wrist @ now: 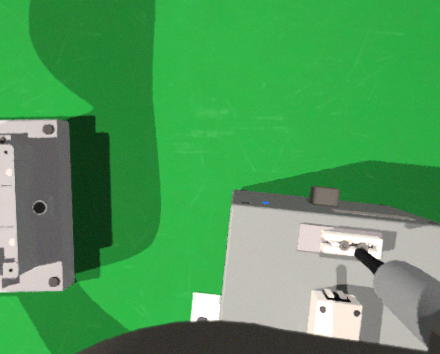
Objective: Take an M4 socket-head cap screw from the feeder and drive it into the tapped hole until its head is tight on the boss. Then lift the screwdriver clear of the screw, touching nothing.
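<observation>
My screwdriver (pixel 358 252), with a black bit and a grey nose, reaches in from the lower right of the wrist view. Its bit tip overlaps the right-hand screw head in the feeder's pale pick-up block (pixel 326 247). I cannot tell whether the tip touches that screw or is above it, and no screw can be made out on the bit. Another screw head (pixel 345 245) sits just left of the tip. The feeder (pixel 270 265) is a grey box at the lower right. The tapped hole (pixel 39 207) is a dark round opening in the grey fixture (pixel 42 170) at the left edge.
A cream block (pixel 334 320) with two dark screws stands on the feeder, below the pick-up block. A brown knob (pixel 325 196) sticks out of the feeder's far side. A white tab (pixel 205 306) is at its left. A dark curved edge covers the bottom of the view. Green table lies between fixture and feeder.
</observation>
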